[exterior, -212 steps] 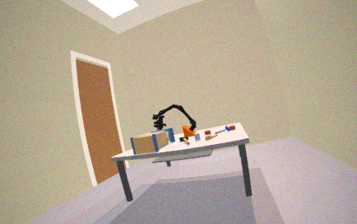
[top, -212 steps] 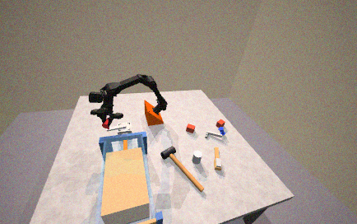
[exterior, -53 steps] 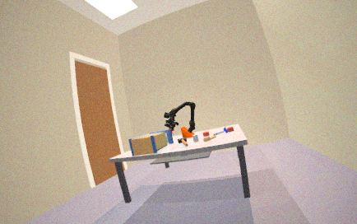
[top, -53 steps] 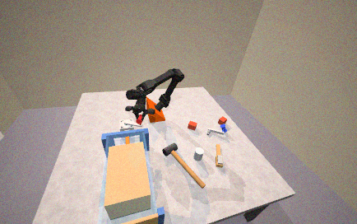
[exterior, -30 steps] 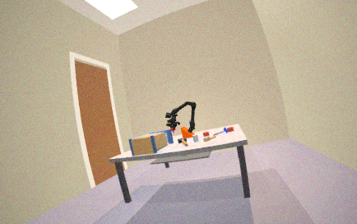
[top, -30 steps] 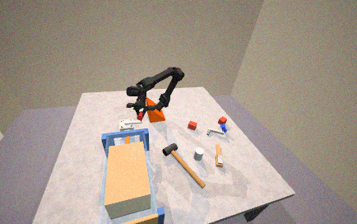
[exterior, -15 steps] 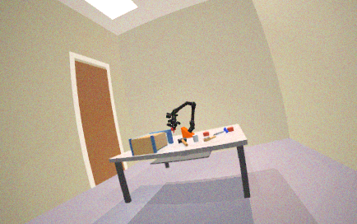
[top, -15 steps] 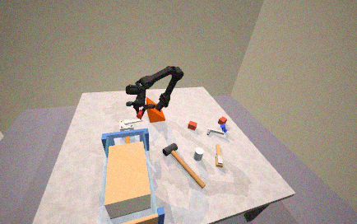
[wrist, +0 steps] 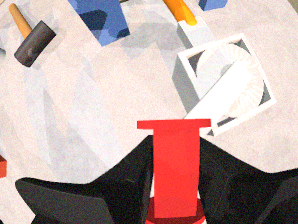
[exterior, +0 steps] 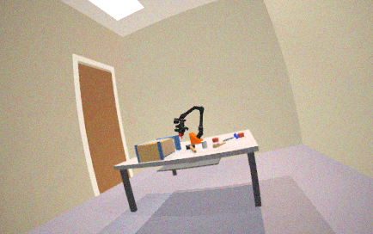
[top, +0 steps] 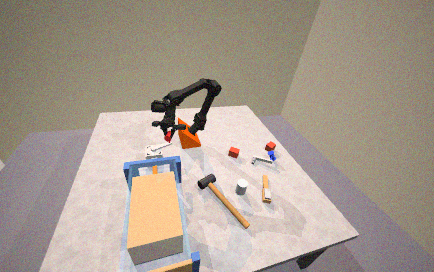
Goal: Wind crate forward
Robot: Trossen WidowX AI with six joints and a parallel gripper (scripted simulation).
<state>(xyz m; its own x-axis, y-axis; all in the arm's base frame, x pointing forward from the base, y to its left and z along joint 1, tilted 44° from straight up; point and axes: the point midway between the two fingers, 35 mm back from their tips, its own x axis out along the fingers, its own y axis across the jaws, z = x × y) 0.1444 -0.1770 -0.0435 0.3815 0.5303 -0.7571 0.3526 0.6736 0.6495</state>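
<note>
The red-handled winch handle lies 30 mm to the right of my gripper tip and 30 mm below it. Round my gripper tip: red grip 10 mm to the left, 10 mm behind; frame 190 mm ahead, 80 mm to the right, 30 mm below; grey hand winch 100 mm below, 90 mm to the right, 10 mm ahead.
</note>
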